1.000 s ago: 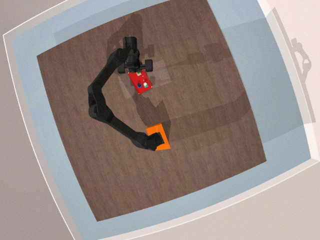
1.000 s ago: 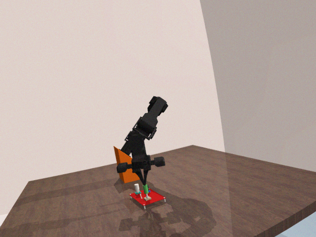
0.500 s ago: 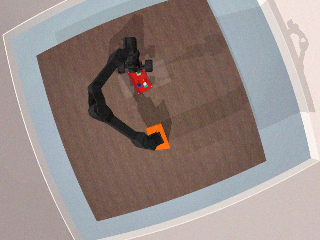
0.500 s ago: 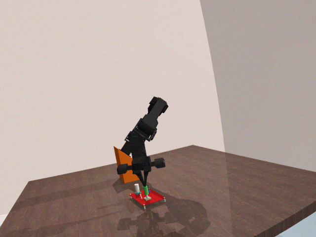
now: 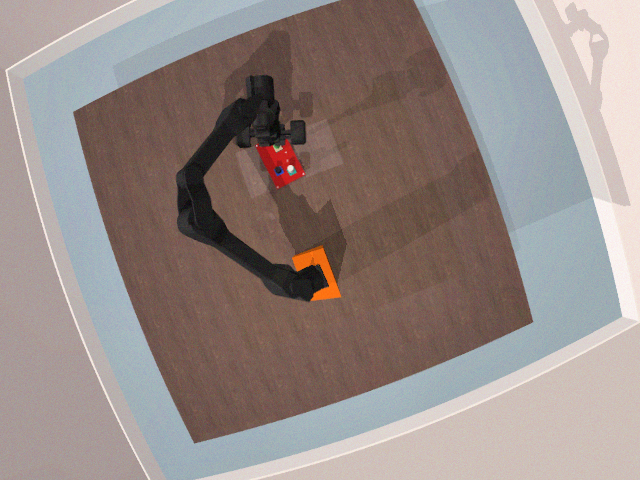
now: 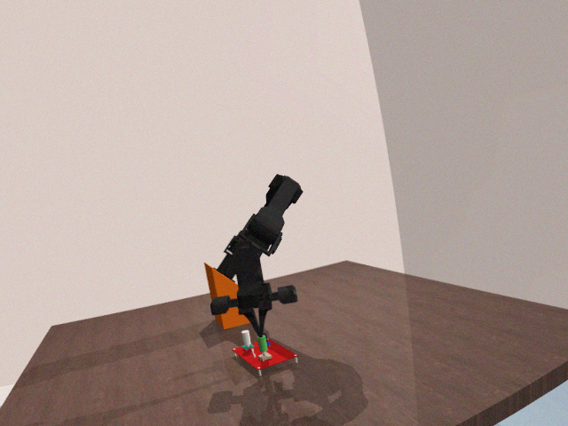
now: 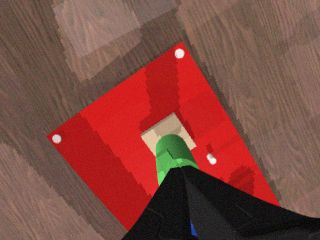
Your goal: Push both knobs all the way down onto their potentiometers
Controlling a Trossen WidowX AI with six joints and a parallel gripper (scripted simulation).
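The green knob is 2 cm below my gripper tip. Round my gripper tip: cream knob 9 cm behind, 3 cm below, 1 cm to the right.
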